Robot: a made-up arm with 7 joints.
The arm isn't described. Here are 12 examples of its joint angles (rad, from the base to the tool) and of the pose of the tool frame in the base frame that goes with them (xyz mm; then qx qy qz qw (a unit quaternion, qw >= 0)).
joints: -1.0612 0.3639 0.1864 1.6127 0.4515 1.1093 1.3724
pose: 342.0 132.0 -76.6 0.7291 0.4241 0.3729 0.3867
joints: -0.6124 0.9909 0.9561 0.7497 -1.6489 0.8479 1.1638
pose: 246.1 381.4 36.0 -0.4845 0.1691 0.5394 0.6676
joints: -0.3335 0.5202 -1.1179 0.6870 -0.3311 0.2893 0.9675
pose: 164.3 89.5 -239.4 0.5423 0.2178 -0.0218 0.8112
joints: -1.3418 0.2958 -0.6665 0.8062 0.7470 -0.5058 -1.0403
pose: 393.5 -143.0 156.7 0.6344 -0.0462 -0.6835 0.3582
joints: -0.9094 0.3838 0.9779 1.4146 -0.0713 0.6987 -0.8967
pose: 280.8 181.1 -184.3 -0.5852 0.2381 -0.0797 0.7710
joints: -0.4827 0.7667 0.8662 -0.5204 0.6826 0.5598 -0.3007
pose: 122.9 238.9 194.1 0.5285 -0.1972 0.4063 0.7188
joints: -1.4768 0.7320 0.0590 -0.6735 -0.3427 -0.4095 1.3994
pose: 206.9 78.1 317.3 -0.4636 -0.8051 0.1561 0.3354
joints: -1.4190 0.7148 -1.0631 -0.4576 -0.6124 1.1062 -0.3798
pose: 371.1 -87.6 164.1 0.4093 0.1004 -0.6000 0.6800
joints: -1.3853 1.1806 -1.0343 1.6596 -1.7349 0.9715 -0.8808
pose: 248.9 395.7 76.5 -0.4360 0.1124 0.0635 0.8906
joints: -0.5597 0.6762 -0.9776 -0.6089 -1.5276 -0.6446 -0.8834
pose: 256.2 -13.6 -82.3 -0.5654 -0.3174 -0.6124 0.4522
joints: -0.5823 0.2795 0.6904 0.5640 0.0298 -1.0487 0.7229
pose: 218.8 194.8 -71.7 0.0527 -0.5229 0.5336 0.6626
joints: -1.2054 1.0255 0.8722 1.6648 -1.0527 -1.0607 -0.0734
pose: 235.7 312.6 43.2 -0.2139 -0.5237 0.6616 0.4921
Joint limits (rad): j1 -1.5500..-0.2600 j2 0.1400..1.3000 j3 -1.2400..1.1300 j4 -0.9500..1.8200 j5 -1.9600..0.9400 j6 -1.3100..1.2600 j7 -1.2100..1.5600
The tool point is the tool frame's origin. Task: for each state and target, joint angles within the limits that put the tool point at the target. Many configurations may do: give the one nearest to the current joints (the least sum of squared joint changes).
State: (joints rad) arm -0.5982 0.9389 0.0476 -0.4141 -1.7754 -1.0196 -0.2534
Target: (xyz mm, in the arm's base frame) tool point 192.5 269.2 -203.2
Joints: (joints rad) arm -0.2600 0.7434 -0.1046 0.5121 -1.8971 -0.3582 -0.6478
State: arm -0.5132 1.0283 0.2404 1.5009 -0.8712 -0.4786 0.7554
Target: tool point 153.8 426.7 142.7
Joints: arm -0.7117 1.3000 0.4162 1.2183 -0.6351 -0.4176 0.5838
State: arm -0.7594 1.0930 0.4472 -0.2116 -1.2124 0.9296 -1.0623
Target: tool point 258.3 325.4 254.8
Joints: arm -0.6155 1.1112 0.8324 -0.3522 -1.0646 0.8417 -1.0042
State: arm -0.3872 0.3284 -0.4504 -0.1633 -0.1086 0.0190 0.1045
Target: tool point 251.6 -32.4 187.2
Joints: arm -1.0036 0.2711 -0.4222 -0.6561 0.1334 -0.0535 0.0572
